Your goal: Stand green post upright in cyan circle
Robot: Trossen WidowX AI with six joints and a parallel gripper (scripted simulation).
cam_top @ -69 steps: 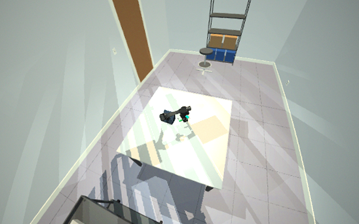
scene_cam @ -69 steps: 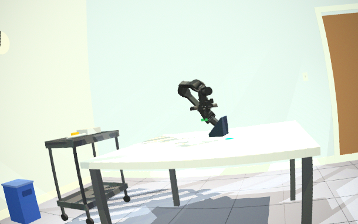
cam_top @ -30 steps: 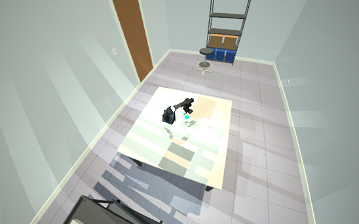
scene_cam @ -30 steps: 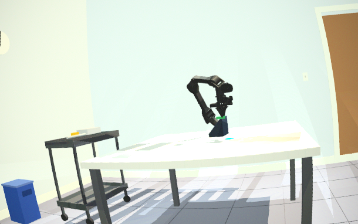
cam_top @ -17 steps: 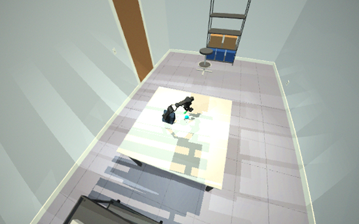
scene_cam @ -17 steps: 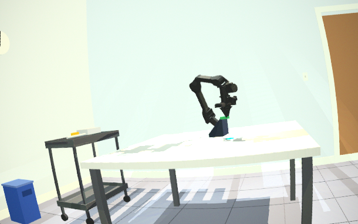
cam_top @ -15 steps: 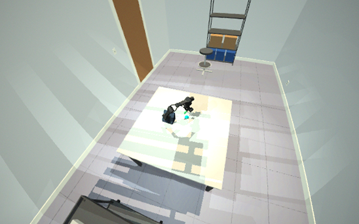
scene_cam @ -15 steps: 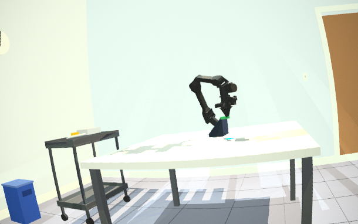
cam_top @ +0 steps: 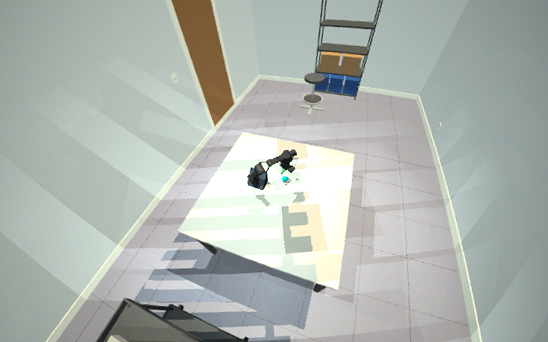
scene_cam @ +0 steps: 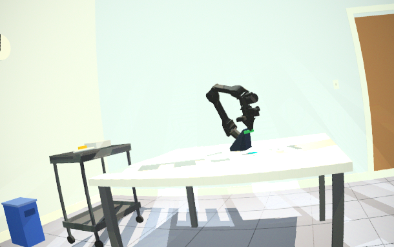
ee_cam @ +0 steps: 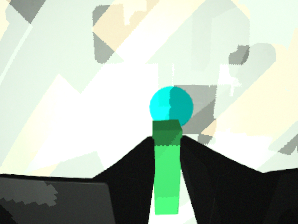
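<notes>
The cyan circle is 130 mm below my gripper tip and 10 mm to the right of it. The rest, counted from my gripper tip: green post: 20 mm to the right, 10 mm behind.
</notes>
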